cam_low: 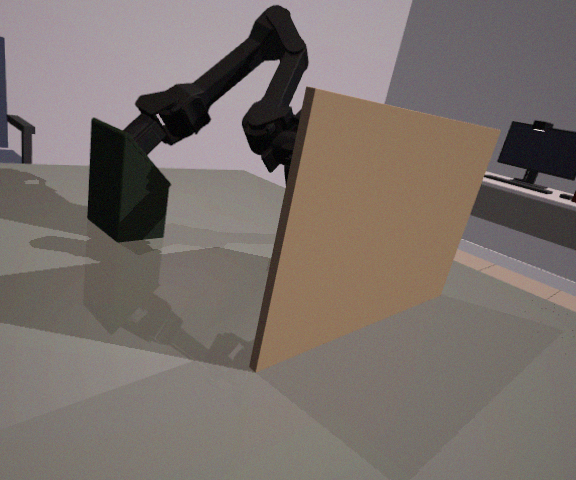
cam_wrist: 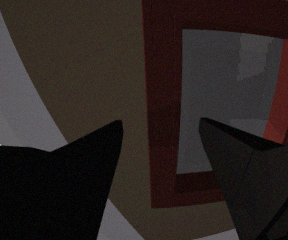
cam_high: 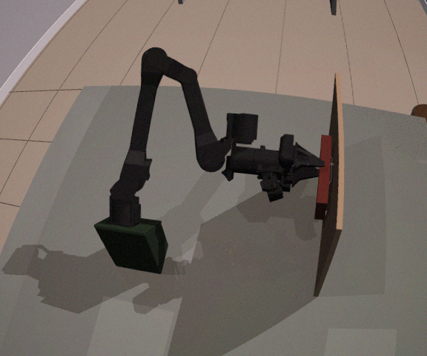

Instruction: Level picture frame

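My gripper tip is 1 cm short of the red picture frame, 2 cm to the right of it and 5 cm above it. Round my gripper tip: tan wall board 2 cm ahead, 2 cm to the left, 6 cm below.
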